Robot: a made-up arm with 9 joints. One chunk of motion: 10 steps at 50 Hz.
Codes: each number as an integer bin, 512 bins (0 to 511) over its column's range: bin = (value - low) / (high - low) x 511, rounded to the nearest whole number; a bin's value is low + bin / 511 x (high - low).
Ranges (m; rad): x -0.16..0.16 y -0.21..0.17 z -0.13..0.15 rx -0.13..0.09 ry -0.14..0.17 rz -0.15..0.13
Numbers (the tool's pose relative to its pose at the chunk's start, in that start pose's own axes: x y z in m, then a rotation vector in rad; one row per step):
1: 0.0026 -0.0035 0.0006 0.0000 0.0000 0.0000
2: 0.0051 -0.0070 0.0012 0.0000 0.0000 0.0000
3: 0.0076 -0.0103 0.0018 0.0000 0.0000 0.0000
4: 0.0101 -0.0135 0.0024 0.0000 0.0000 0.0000
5: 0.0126 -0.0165 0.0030 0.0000 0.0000 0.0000
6: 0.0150 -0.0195 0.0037 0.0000 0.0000 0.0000
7: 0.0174 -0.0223 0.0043 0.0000 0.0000 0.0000
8: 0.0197 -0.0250 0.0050 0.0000 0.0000 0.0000
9: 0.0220 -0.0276 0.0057 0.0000 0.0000 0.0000
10: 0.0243 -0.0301 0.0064 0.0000 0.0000 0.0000
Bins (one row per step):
1: 260 278 238 302 231 274
2: 264 273 239 302 231 274
3: 268 269 241 302 231 274
4: 272 264 242 302 231 274
5: 276 260 243 302 231 274
6: 279 256 244 302 231 274
7: 283 252 245 302 231 274
8: 287 249 246 302 231 274
9: 291 245 248 302 231 274
10: 294 242 249 302 231 274

